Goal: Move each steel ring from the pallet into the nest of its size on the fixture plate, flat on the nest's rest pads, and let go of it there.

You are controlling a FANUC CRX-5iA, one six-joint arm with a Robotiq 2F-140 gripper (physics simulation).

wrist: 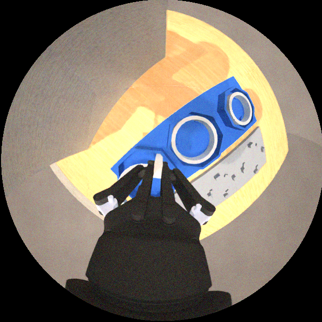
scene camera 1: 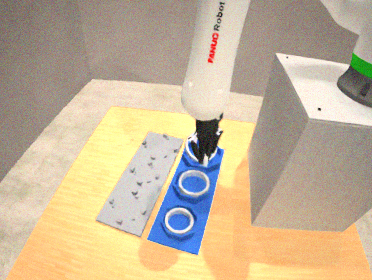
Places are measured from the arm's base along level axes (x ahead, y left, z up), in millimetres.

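Pixels of known places: arm's base, origin of the base link: (scene camera 1: 364,93).
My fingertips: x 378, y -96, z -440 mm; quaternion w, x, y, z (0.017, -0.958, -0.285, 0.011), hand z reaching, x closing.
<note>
Ahead of a thing's pixels: the offset from my fingertips to its top centre. "spot": to the spot under its first point. Level surfaces: height alone.
The blue fixture plate (scene camera 1: 187,244) (wrist: 167,131) lies beside the grey pallet @(dx +211, dy +57, dz +4 mm) (scene camera 1: 145,200) (wrist: 220,165), which carries small pegs and no ring. The small steel ring @(spot: dx +101, dy +247, dz +30 mm) (scene camera 1: 167,220) (wrist: 230,107) lies in the near nest. The middle-sized ring @(spot: dx +76, dy +107, dz +31 mm) (scene camera 1: 180,184) (wrist: 174,141) lies in the middle nest. My gripper (scene camera 1: 204,156) (wrist: 158,157) points down at the far nest, shut on the wall of the largest ring (scene camera 1: 188,148) (wrist: 158,159). That ring is at the far nest, partly hidden by the fingers; whether it touches the rest pads cannot be told.
The wooden table @(dz -8 mm) (scene camera 1: 70,215) (wrist: 270,155) carries plate and pallet. The large grey robot pedestal (scene camera 1: 300,170) stands to the right of the plate in the scene view. The white arm (scene camera 1: 210,75) comes down above the far end of the plate.
</note>
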